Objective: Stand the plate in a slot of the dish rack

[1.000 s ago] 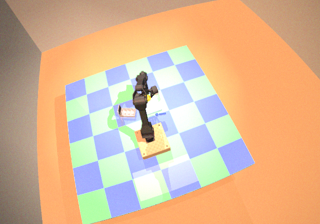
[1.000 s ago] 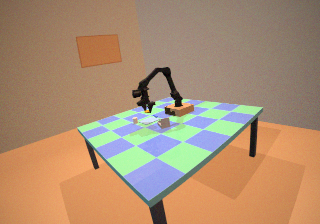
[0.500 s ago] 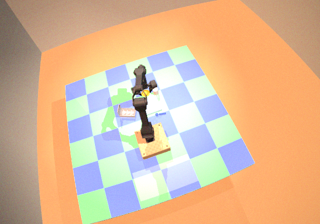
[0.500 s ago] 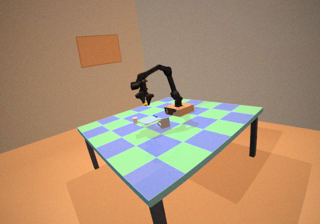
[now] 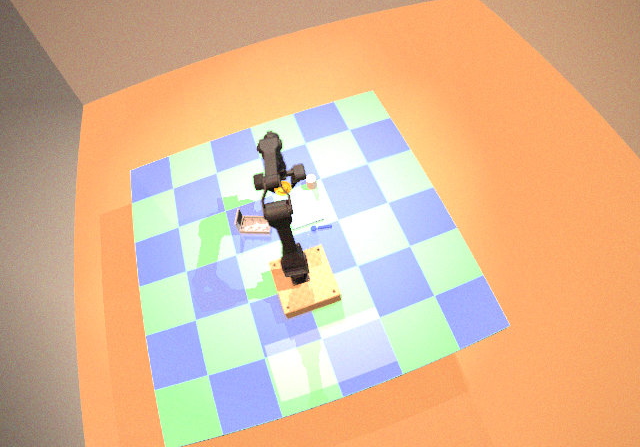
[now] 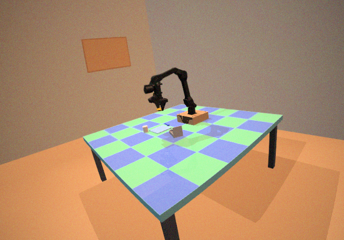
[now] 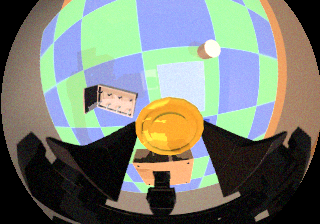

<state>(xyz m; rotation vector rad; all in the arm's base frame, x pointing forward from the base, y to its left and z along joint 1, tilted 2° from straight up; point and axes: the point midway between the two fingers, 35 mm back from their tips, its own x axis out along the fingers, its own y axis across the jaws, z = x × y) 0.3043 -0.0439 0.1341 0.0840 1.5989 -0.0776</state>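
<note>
My gripper tip is now 15 cm to the right of the dish rack and 15 cm above it. The rest, counted from my gripper tip: pale blue mat (5 cm to the right, 17 cm below); yellow plate (1 cm above); blue pin-like thing (10 cm behind, 9 cm to the right, 17 cm below).
</note>
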